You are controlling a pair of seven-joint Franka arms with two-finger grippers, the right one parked.
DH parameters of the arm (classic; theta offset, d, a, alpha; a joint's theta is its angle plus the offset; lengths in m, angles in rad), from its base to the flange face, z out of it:
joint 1: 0 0.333 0 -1.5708
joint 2: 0 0 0 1.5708
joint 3: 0 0.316 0.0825 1.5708
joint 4: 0 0 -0.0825 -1.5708
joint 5: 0 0.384 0 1.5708
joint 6: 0 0 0.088 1.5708
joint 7: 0 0.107 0 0
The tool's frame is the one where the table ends.
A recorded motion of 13 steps. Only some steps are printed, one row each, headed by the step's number.
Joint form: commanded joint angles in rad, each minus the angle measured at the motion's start. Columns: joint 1, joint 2, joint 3, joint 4, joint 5, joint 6, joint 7.
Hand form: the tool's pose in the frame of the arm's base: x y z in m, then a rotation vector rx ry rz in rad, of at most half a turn. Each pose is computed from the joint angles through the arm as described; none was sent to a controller.
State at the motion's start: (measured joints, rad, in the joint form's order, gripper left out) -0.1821 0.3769 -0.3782 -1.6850 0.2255 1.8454 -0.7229
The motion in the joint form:
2: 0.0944 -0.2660 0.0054 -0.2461 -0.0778 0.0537 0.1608
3: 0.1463 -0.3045 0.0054 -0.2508 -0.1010 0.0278 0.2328
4: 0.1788 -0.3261 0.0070 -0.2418 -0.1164 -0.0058 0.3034
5: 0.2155 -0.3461 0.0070 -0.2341 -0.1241 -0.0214 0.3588
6: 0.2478 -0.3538 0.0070 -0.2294 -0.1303 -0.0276 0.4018
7: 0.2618 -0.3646 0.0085 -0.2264 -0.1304 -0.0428 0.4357
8: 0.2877 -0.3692 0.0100 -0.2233 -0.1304 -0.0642 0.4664
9: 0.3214 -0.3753 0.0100 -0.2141 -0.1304 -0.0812 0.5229
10: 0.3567 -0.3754 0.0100 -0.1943 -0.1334 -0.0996 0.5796
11: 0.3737 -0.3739 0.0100 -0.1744 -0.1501 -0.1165 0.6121
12: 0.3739 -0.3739 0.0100 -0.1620 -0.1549 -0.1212 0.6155
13: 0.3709 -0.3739 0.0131 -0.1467 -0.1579 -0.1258 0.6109
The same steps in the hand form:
2: 0.5158 -0.2385 0.4232 -2.9898 -0.0656 0.1047
3: 0.5194 -0.2110 0.4394 -3.0018 -0.0538 0.1164
4: 0.5215 -0.1930 0.4523 -3.0086 -0.0122 0.1370
5: 0.5252 -0.1741 0.4651 -3.0162 0.0086 0.1309
6: 0.5295 -0.1575 0.4707 -3.0239 0.0205 0.1314
7: 0.5292 -0.1489 0.4766 -3.0209 0.0460 0.1369
8: 0.5306 -0.1337 0.4788 -3.0167 0.0489 0.1616
9: 0.5334 -0.1156 0.4850 -3.0174 0.0809 0.1720
10: 0.5381 -0.0970 0.4928 -3.0241 0.1097 0.1789
11: 0.5407 -0.0893 0.5000 -3.0426 0.1259 0.1853
12: 0.5419 -0.0898 0.5054 -3.0489 0.1285 0.1753
13: 0.5434 -0.0902 0.5121 -3.0542 0.1195 0.1596

